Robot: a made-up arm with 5 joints. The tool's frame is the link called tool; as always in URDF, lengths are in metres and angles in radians. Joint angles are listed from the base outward. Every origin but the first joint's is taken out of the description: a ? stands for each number. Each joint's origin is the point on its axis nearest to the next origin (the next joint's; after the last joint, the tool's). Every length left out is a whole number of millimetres.
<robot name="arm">
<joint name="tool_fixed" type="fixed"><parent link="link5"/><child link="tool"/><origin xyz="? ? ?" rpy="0 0 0"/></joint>
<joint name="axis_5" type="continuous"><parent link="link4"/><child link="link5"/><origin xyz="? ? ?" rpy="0 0 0"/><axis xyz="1 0 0"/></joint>
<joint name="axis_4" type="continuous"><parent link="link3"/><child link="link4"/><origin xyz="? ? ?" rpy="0 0 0"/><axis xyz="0 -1 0"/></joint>
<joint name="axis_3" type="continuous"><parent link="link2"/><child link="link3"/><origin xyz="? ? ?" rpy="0 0 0"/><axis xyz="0 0 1"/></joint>
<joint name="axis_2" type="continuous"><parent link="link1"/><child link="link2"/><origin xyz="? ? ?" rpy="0 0 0"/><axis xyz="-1 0 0"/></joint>
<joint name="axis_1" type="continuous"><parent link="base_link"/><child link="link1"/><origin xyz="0 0 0.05" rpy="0 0 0"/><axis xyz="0 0 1"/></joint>
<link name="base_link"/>
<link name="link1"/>
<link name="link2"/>
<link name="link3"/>
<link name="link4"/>
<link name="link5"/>
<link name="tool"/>
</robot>
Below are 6 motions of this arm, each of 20 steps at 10 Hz.
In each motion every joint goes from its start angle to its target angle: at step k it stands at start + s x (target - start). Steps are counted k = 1, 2, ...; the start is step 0. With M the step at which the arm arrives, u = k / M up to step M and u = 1 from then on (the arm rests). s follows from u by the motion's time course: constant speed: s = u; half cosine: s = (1 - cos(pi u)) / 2; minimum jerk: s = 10 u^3 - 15 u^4 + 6 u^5.
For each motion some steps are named. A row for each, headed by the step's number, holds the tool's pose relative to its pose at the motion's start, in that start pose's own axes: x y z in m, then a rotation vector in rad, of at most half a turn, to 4 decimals.
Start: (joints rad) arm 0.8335 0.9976 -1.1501 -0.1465 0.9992
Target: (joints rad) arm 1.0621 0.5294 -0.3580 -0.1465 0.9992
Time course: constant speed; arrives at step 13
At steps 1, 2, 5, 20:
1: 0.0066 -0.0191 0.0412 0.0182 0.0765 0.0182
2: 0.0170 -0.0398 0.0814 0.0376 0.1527 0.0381
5: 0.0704 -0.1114 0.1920 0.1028 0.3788 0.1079
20: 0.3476 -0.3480 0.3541 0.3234 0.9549 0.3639

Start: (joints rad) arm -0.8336 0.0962 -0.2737 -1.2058 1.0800
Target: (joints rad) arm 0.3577 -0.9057 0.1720 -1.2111 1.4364
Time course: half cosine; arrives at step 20
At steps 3, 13, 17, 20:
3: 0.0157 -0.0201 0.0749 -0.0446 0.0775 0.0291
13: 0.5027 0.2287 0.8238 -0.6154 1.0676 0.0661
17: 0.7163 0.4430 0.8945 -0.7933 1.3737 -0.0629
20: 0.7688 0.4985 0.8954 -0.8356 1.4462 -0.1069

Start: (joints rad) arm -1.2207 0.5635 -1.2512 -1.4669 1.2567
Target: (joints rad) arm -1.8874 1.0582 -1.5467 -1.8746 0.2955
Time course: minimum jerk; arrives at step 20
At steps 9, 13, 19, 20:
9: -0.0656 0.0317 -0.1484 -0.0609 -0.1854 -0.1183
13: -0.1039 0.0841 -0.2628 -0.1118 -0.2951 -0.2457
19: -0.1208 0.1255 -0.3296 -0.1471 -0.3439 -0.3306
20: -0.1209 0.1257 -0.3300 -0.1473 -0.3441 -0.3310

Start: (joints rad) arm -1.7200 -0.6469 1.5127 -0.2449 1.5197
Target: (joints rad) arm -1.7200 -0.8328 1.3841 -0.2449 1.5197
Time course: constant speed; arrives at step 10
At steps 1, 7, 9, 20:
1: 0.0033 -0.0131 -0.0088 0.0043 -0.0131 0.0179
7: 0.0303 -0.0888 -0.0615 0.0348 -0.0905 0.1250
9: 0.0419 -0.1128 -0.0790 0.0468 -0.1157 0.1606
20: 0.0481 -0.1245 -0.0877 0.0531 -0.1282 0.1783

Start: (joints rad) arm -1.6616 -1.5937 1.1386 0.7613 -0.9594
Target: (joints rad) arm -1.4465 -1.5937 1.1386 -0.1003 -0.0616
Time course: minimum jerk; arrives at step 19
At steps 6, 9, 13, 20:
6: 0.0408 -0.0916 0.0486 0.1927 0.1306 0.1202
9: 0.1213 -0.2140 0.1000 0.4719 0.3488 0.2608
13: 0.2596 -0.3563 0.1344 0.8418 0.7018 0.3877
20: 0.3367 -0.4157 0.1374 1.0160 0.9033 0.4211

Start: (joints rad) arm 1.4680 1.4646 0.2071 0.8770 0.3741
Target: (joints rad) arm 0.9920 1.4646 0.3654 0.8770 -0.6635
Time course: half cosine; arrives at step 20
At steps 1, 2, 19, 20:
1: 0.0010 0.0013 0.0029 -0.0055 0.0026 -0.0011
2: 0.0040 0.0053 0.0114 -0.0218 0.0105 -0.0042
19: 0.2851 0.2077 0.3762 -0.8482 0.4656 0.0296
20: 0.2875 0.2088 0.3778 -0.8531 0.4685 0.0311

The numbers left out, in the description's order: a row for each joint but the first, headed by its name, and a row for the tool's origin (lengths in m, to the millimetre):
tool: 0 -0.11 0.06
axis_5: -0.55 0 -0.01
axis_4: -0.07 0.09 0
axis_3: 0 -0.12 0.01
axis_2: -0.37 -0.01 0

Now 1 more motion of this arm.
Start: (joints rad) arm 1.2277 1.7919 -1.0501 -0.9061 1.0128
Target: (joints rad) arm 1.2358 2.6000 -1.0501 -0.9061 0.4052
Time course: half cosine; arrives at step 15
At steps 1, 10, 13, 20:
1: 0.0001 -0.0020 -0.0028 -0.0093 -0.0070 0.0047
10: 0.0557 -0.1386 -0.1879 -0.6234 -0.5487 0.2100
13: 0.0901 -0.1755 -0.2356 -0.7842 -0.7226 0.2251
20: 0.0984 -0.1831 -0.2452 -0.8168 -0.7600 0.2257

